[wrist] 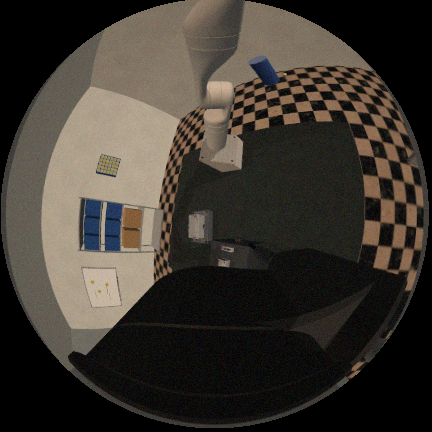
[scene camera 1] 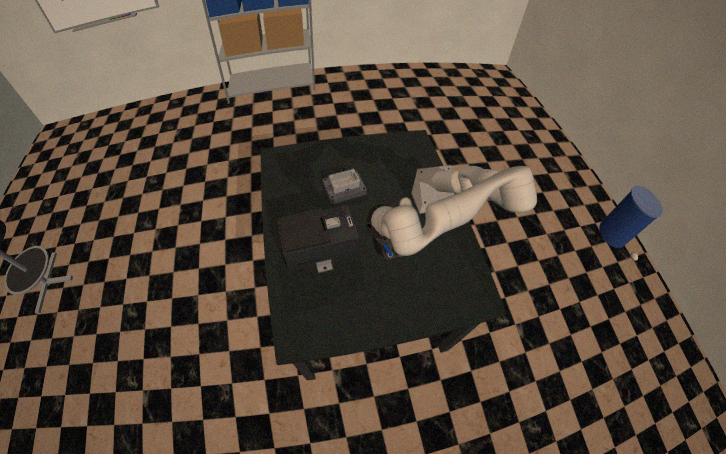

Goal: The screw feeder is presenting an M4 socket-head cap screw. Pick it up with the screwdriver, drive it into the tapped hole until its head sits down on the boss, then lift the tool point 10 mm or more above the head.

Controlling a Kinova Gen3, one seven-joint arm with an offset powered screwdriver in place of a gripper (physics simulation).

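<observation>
The screwdriver (scene camera 1: 381,247) (wrist: 215,310) is a dark body under the arm's white wrist, right of a low dark box; a blue strip shows on it in the scene view. In the wrist view it fills the lower part as a black mass. Its tip is hidden, so whether it holds a screw cannot be told. The dark box (scene camera 1: 299,235) (wrist: 249,255), possibly the screw feeder, carries two small light parts. A small light plate (scene camera 1: 320,267) with a dark spot lies in front of it. Which part has the boss is unclear. The M4 screw is too small to make out.
A pale open box (scene camera 1: 344,182) (wrist: 196,226) on a grey base stands behind the dark box. The arm's base plate (scene camera 1: 426,197) (wrist: 232,159) is on the dark table (scene camera 1: 374,310) (wrist: 310,185). A shelf unit stands against the wall, and a blue cylinder stands on the floor.
</observation>
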